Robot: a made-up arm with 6 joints. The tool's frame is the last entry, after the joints.
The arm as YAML. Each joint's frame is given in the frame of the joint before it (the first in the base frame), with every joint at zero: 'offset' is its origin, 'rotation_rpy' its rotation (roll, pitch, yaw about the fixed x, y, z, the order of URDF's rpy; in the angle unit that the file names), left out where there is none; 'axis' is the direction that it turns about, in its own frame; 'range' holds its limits. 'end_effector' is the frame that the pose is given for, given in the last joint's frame.
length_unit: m
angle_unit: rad
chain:
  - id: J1
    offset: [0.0, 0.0, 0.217]
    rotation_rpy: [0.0, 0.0, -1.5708]
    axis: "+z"
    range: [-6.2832, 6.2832]
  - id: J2
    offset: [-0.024, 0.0, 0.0]
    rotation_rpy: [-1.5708, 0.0, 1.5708]
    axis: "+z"
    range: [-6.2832, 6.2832]
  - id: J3
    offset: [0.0, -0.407, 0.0]
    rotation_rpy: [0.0, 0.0, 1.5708]
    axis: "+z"
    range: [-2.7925, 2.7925]
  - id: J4
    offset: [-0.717, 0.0, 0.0]
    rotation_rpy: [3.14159, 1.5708, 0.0]
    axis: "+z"
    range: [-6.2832, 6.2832]
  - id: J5
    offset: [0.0, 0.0, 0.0]
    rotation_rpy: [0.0, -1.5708, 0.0]
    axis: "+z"
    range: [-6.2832, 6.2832]
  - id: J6
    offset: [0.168, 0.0, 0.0]
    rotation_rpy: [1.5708, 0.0, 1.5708]
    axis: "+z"
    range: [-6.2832, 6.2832]
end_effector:
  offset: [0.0, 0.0, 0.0]
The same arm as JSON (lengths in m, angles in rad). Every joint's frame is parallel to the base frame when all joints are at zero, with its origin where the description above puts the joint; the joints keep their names.
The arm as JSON. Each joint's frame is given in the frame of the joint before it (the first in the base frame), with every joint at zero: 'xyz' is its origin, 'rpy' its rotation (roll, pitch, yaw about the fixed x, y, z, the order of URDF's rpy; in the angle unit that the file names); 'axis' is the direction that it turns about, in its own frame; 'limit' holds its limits. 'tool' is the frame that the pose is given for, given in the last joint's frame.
{"units": {"length": "m", "angle": "rad"}, "joints": [{"name": "J1", "type": "revolute", "origin": {"xyz": [0.0, 0.0, 0.217], "rpy": [0.0, 0.0, 0.0]}, "axis": [0.0, 0.0, 1.0], "limit": {"lower": -6.2832, "upper": 6.2832}}, {"name": "J2", "type": "revolute", "origin": {"xyz": [0.0, 0.024, 0.0], "rpy": [0.0, 0.0, 0.0]}, "axis": [0.0, 1.0, 0.0], "limit": {"lower": -6.2832, "upper": 6.2832}}, {"name": "J3", "type": "revolute", "origin": {"xyz": [0.0, 0.0, 0.407], "rpy": [0.0, 0.0, 0.0]}, "axis": [0.0, 1.0, 0.0], "limit": {"lower": -2.7925, "upper": 2.7925}}, {"name": "J4", "type": "revolute", "origin": {"xyz": [0.0, 0.0, 0.717], "rpy": [0.0, 0.0, 0.0]}, "axis": [0.0, 0.0, 1.0], "limit": {"lower": -6.2832, "upper": 6.2832}}, {"name": "J5", "type": "revolute", "origin": {"xyz": [0.0, 0.0, 0.0], "rpy": [0.0, 0.0, 0.0]}, "axis": [0.0, 1.0, 0.0], "limit": {"lower": -6.2832, "upper": 6.2832}}, {"name": "J6", "type": "revolute", "origin": {"xyz": [0.0, 0.0, 0.168], "rpy": [0.0, 0.0, 0.0]}, "axis": [0.0, 0.0, 1.0], "limit": {"lower": -6.2832, "upper": 6.2832}}], "tool": {"origin": {"xyz": [0.0, 0.0, 0.0], "rpy": [0.0, 0.0, 0.0]}}}
